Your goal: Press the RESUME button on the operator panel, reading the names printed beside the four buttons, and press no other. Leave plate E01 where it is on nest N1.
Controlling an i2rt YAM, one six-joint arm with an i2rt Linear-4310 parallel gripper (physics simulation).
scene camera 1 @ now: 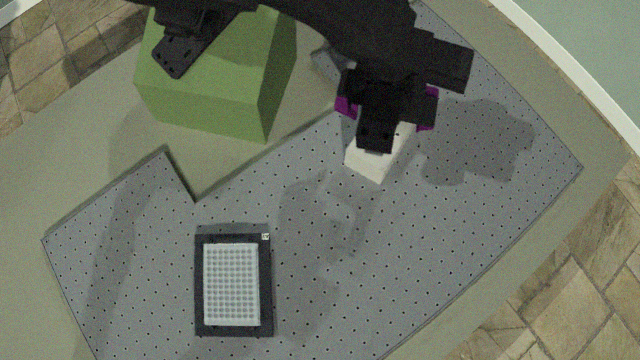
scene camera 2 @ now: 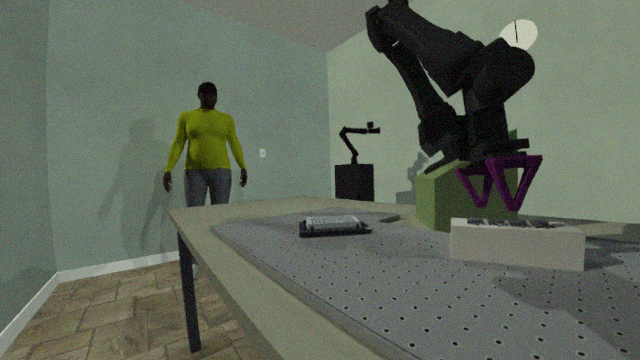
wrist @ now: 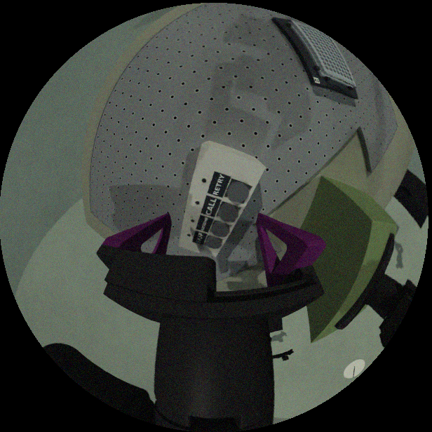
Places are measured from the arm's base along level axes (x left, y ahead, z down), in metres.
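Where they show: gripper, fingertip midpoint: [scene camera 2: 495, 209]; arm's base at its link origin: [scene camera 1: 205, 20] [scene camera 2: 458, 156].
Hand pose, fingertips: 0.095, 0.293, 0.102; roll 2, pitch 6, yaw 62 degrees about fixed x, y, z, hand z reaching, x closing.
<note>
Each offset is from my fingertips to the top centre of the thing, as dx, dy, dz. Level surfaces: height alone.
The white operator panel @[+0.018, -0.002, +0.020] [scene camera 1: 367, 162] [scene camera 2: 517, 247] [wrist: 227, 155] stands on the perforated board. In the wrist view its four round grey buttons form a row: the RETRY button [wrist: 237, 191], the CALL button [wrist: 227, 213], a third button [wrist: 220, 230] whose small label is hard to read, and the button beside the label that looks like SKIP [wrist: 214, 242]. My gripper [scene camera 1: 386, 110] [scene camera 2: 497, 207] [wrist: 213, 217] is open and empty, its purple fingers spread wide above the panel. Plate E01 @[-0.336, -0.009, +0.050] [scene camera 1: 231, 285] [scene camera 2: 332, 221] [wrist: 325, 52], white with many wells, lies on dark nest N1 @[-0.336, -0.009, +0.054] [scene camera 1: 199, 300] [scene camera 2: 335, 232] [wrist: 303, 55].
A green block [scene camera 1: 200, 105] [scene camera 2: 425, 200] [wrist: 345, 240] stands behind the board @[dz +0.076] [scene camera 1: 450, 225] [scene camera 2: 350, 280] [wrist: 150, 110], under the arm's base. The board has a notched edge. A person [scene camera 2: 207, 140] in a yellow top stands beyond the table @[dz +0.089] [scene camera 2: 200, 240].
</note>
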